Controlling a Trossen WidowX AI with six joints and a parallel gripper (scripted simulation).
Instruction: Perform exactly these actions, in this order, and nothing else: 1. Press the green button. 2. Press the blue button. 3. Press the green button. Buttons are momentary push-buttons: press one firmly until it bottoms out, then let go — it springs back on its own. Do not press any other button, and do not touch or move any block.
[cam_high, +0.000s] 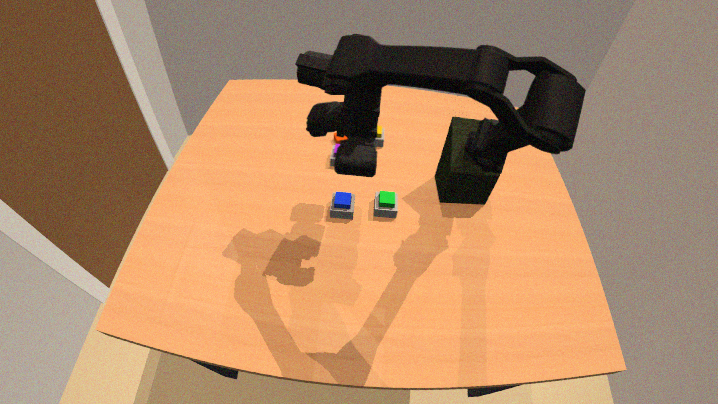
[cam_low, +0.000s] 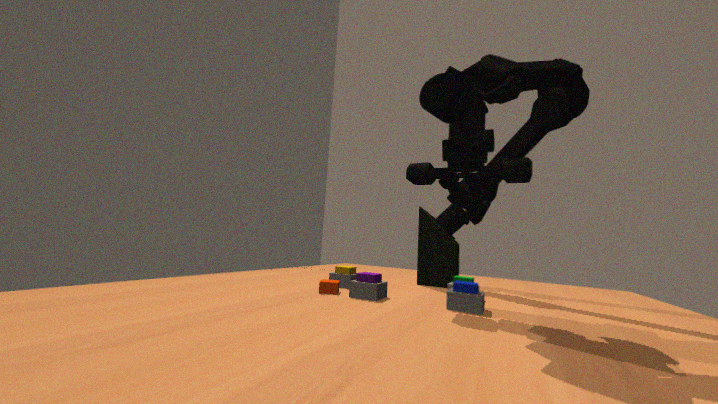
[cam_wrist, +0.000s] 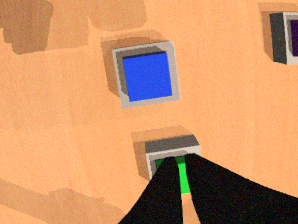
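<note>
Now: the green button 100 mm below my gripper tip, 70 mm behind it and 10 mm to the right of it. From my gripper tip the other things lie so: orange block: 210 mm to the right, 120 mm below, 70 mm ahead; purple button: 140 mm to the right, 100 mm below, 60 mm ahead; blue button: 100 mm below, 20 mm ahead, 10 mm to the left.
</note>
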